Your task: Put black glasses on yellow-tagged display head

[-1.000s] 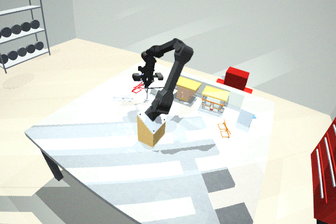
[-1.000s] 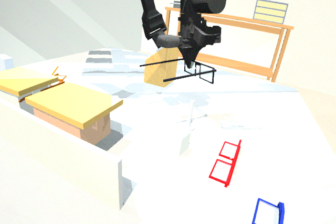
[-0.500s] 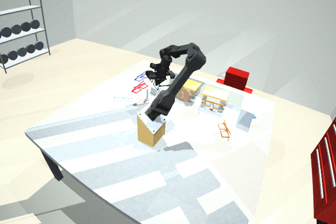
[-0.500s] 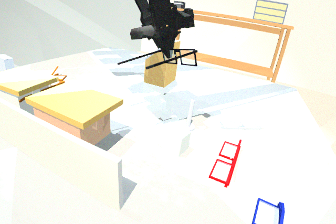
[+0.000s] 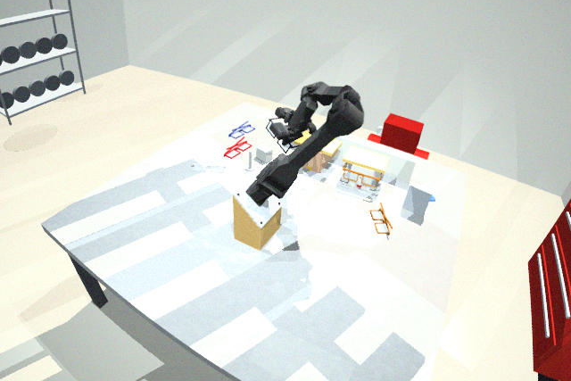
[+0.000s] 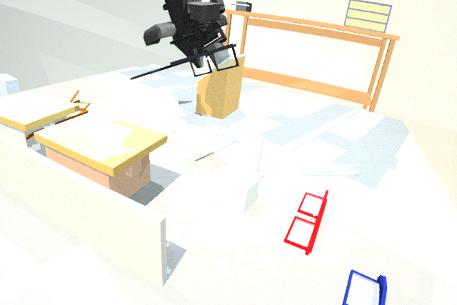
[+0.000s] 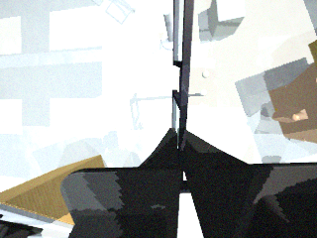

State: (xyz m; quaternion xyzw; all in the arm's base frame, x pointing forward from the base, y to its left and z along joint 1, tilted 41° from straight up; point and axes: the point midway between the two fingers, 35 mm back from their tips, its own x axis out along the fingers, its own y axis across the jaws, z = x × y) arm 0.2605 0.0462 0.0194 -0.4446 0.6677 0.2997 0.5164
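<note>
The tan display head lies 210 mm ahead of my gripper tip, 60 mm to the right of it and 130 mm below it. From my gripper tip the other things lie so: small post (50 mm ahead, 160 mm to the left, 160 mm below); then grey box (120 mm ahead, 520 mm to the right, 130 mm below); then low white wall (320 mm ahead, 180 mm to the right, 130 mm below).
</note>
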